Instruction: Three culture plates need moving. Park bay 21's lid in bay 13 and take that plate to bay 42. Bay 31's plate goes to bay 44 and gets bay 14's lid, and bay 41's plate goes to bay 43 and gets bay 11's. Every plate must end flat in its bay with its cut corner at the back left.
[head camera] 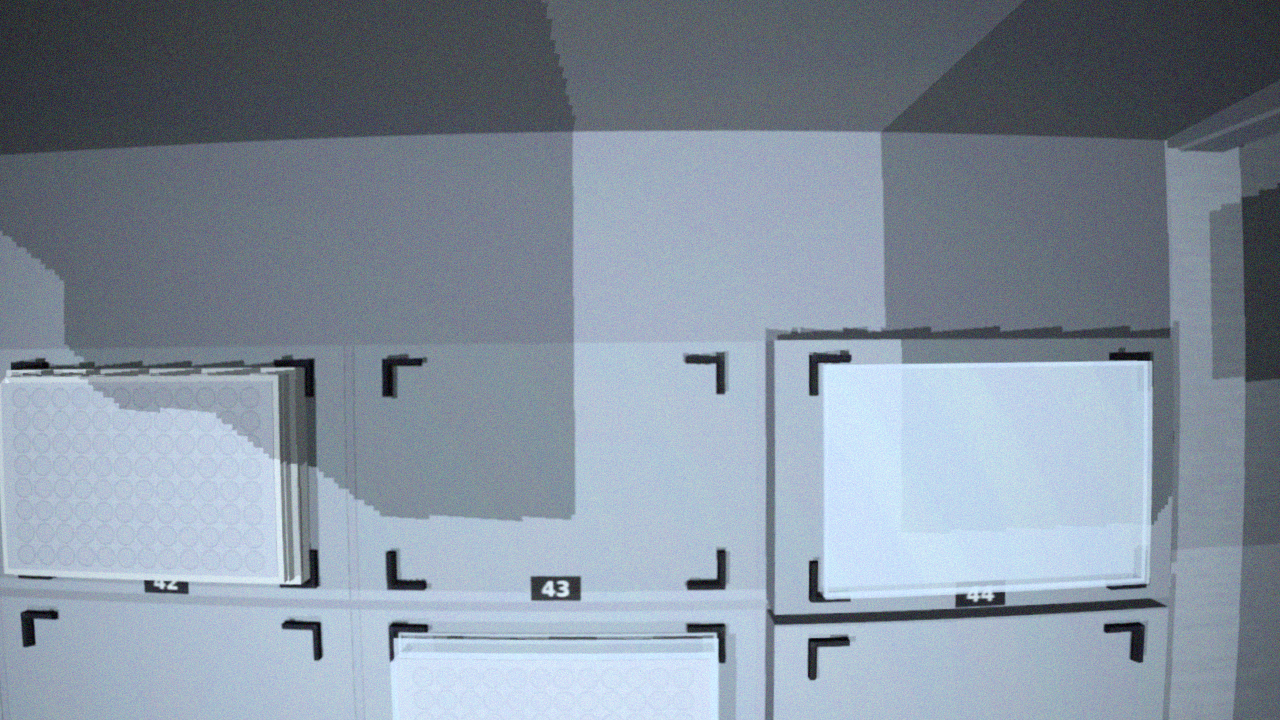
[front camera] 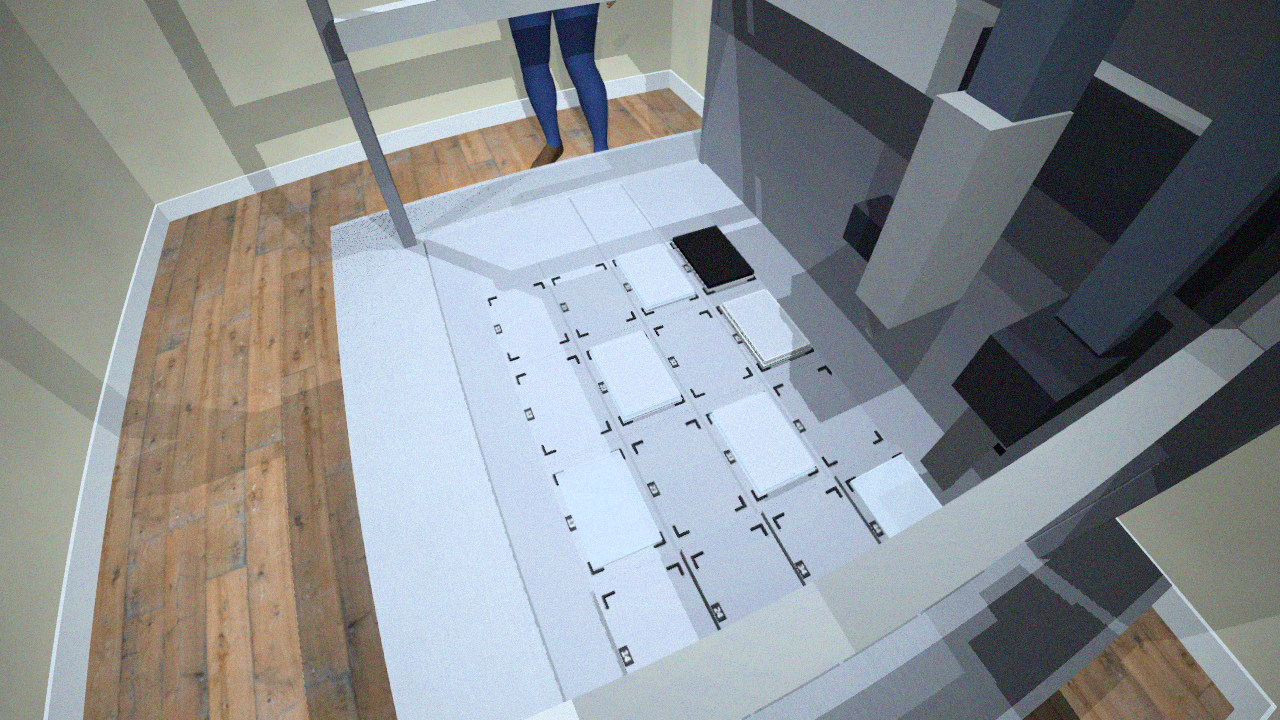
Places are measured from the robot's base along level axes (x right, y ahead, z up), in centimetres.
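Where they show: gripper, between the fingertips: point(front camera: 964, 456); robot's base, origin of its link: point(front camera: 490, 300).
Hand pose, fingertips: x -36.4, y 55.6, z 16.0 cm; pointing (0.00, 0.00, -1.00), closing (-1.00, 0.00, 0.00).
Observation:
Each offset is from my fingertips to the top centre of the thing.
A white welled plate {dx +0.0, dy -32.8, dz -14.5 cm} point(front camera: 765, 327) point(head camera: 143, 479) lies in bay 42. A pale glassy piece {dx +0.0, dy +0.0, dz -13.7 cm} point(front camera: 890, 492) point(head camera: 984, 474) lies in bay 44; no wells show in it. A black plate {dx +0.0, dy -49.2, dz -14.3 cm} point(front camera: 713, 257) is in bay 41 and a pale glassy piece {dx +10.7, dy -49.2, dz -14.5 cm} point(front camera: 655, 275) in bay 31. A clear lid {dx +32.1, dy -16.4, dz -15.2 cm} point(front camera: 608, 508) lies in bay 13. Bays 43, 21 and 11 show no plate or lid. Cut corners are too faint to tell. My gripper's black body point(front camera: 1011, 380) is raised behind bays 43 and 44. One grey jaw point(front camera: 959, 452) shows; the other is hidden, so the opening is unclear.
A pale plate {dx +21.4, dy -32.8, dz -14.5 cm} point(front camera: 635, 374) is in bay 22 and another {dx +10.7, dy -16.4, dz -14.5 cm} point(front camera: 763, 443) point(head camera: 554, 685) in bay 33. The parked pipetting stage point(front camera: 962, 205) stands left of the gripper in the front view. The front beam point(front camera: 895, 573) hides part of the near-right bays.

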